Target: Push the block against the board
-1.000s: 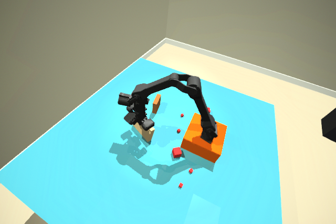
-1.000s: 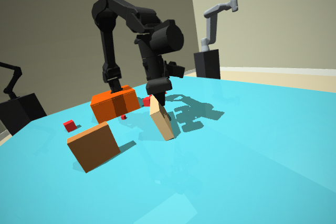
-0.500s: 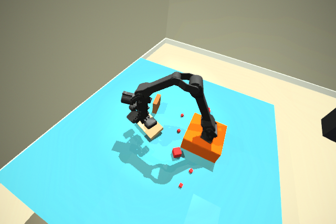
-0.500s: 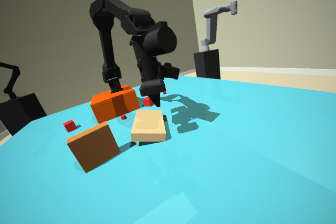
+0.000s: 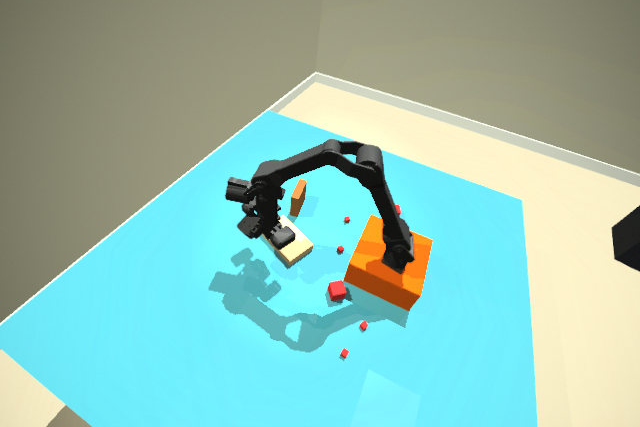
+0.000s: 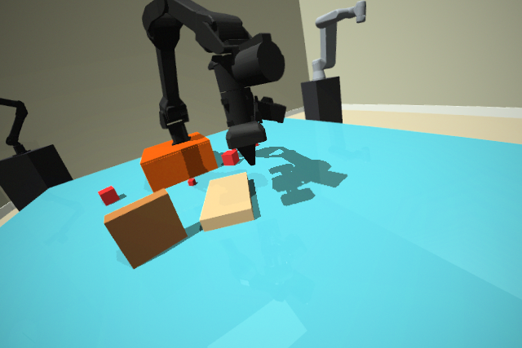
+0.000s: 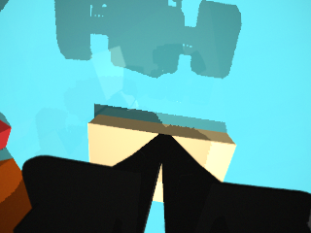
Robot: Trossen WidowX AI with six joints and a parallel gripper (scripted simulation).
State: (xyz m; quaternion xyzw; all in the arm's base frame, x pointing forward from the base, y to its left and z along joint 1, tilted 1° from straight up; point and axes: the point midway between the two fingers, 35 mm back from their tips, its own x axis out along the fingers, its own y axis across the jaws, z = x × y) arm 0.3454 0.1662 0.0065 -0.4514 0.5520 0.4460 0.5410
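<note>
The square block lies 5 cm ahead of my gripper tip, 21 cm to the right of it and 3 cm below it. From my gripper tip the other things lie so: tan board: 1 cm behind, 7 cm to the right, 6 cm below.
</note>
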